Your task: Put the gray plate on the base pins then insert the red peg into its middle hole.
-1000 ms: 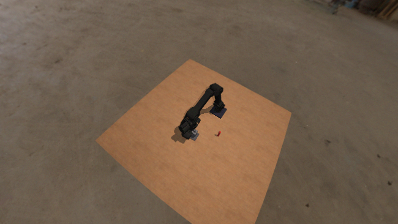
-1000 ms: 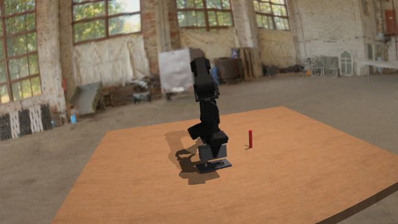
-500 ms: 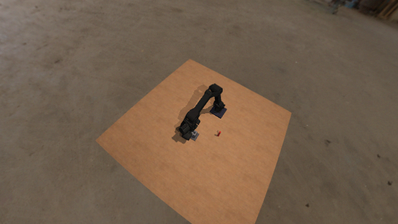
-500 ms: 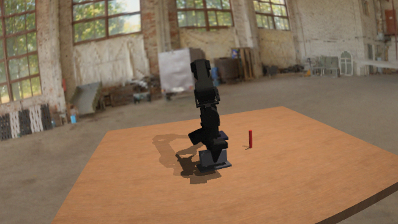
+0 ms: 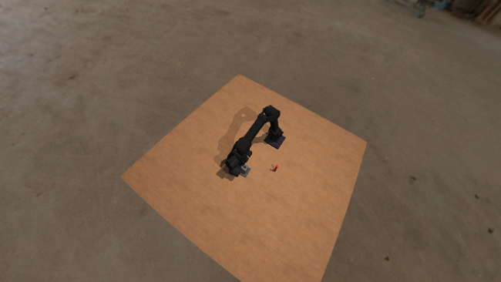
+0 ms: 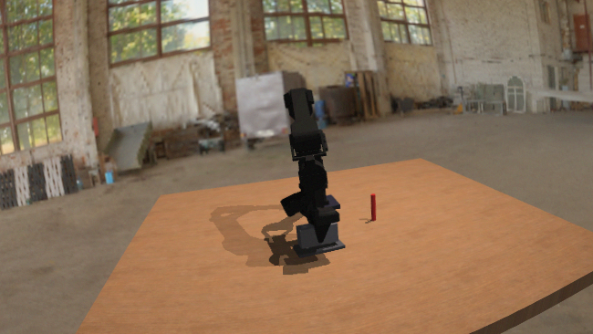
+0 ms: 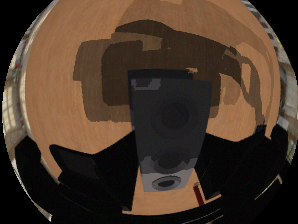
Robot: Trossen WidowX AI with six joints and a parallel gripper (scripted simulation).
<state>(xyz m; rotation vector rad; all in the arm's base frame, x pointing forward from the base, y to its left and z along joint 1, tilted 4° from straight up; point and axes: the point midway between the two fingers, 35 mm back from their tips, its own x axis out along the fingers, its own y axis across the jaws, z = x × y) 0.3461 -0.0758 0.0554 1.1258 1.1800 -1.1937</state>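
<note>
Right now my gripper tip is 30 mm below the gray plate. Also, from my gripper tip: dark base 20 mm below; then red peg 120 mm behind, 200 mm to the left, 10 mm above.
</note>
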